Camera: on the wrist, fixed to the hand. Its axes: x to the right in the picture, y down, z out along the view.
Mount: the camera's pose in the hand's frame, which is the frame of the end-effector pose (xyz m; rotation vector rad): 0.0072 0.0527 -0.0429 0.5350 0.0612 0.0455
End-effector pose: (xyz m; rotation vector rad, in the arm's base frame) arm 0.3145 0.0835 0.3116 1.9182 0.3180 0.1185
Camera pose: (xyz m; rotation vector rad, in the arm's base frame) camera 0.3200 0.1067 0.3756 2.4560 0.3733 0.1315
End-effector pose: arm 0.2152 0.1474 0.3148 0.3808 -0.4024 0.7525
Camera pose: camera 0.1912 0.2069 0.2913 0.8496 -0.1458 0.9114
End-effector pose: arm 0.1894 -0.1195 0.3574 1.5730 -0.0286 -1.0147
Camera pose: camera 0.2462 -0.1050 0.3925 2.0758 -0.3145 -0.9691
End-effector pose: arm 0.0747 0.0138 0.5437 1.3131 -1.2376 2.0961
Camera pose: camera 0.0121 0.0198 0.5169 1.4177 -0.7043 2.5893
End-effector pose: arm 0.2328 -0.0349 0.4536 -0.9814 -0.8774 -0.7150
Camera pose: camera 0.2926 -0.0543 0.4269 -0.4973 -0.9251 -0.4326
